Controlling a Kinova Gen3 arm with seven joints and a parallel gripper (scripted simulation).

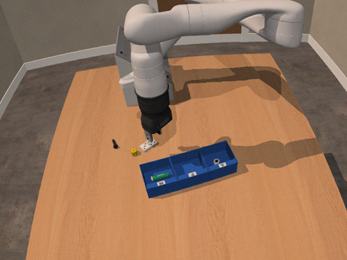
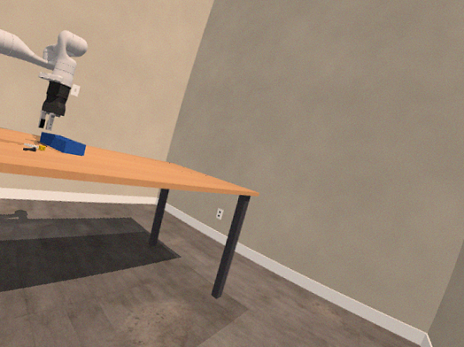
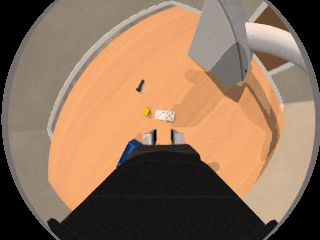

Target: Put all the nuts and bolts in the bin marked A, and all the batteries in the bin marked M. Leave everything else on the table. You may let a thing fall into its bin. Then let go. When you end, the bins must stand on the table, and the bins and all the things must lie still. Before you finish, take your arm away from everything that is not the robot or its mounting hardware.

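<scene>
Now: hand 50 mm past the black bolt, 130 mm to the left of it and 80 mm above it. From my hand the other things lie so: yellow die (10 mm behind, 70 mm to the right, 80 mm below); then green battery (100 mm ahead, 80 mm below); then white domino (30 mm behind, 20 mm to the right, 80 mm below).
</scene>
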